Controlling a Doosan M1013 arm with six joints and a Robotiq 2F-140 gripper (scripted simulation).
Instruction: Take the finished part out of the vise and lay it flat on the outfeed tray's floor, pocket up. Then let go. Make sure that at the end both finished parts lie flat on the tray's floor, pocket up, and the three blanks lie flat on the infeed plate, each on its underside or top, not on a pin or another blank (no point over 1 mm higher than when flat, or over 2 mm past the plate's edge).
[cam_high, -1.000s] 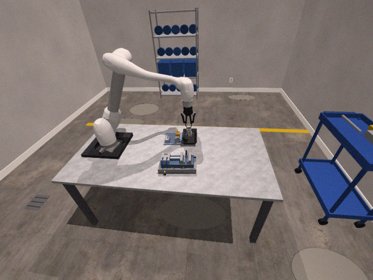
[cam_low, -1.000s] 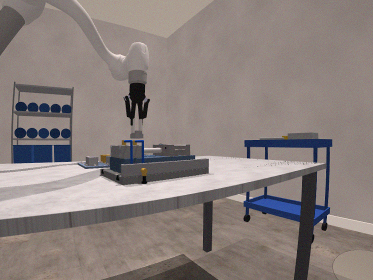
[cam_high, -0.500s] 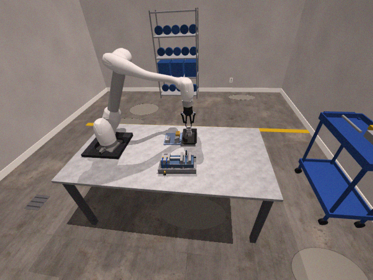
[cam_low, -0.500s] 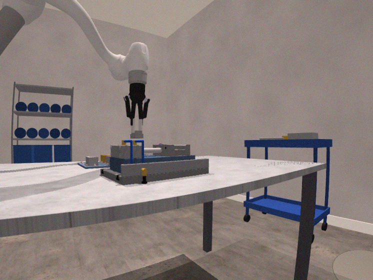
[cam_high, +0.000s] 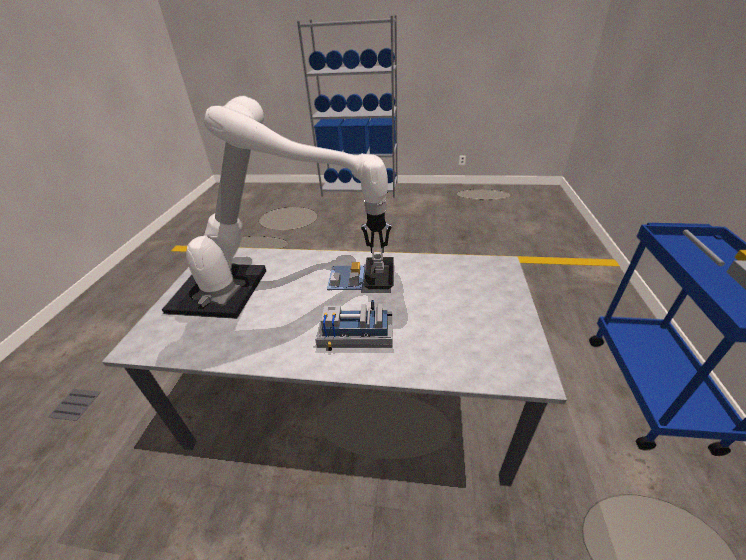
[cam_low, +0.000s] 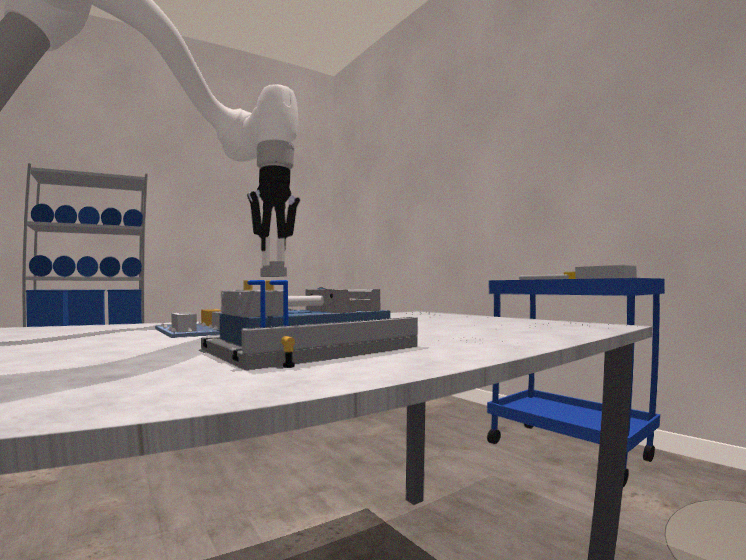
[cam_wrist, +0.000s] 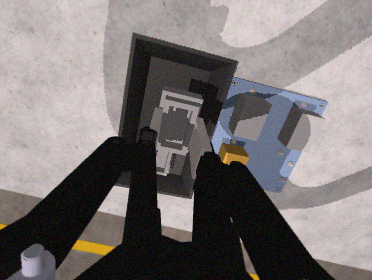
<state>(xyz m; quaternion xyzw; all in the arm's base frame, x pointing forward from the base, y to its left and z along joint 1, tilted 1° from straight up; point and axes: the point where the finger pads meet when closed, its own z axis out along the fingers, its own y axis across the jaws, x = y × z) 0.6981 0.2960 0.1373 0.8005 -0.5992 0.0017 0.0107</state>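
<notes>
The grey block lies 12 cm behind my hand, 3 cm to the right of it and 16 cm below it. Also, from my hand: blue fixture plate (17 cm behind, 18 cm below); yellow block (14 cm behind, 6 cm to the left, 16 cm below).
</notes>
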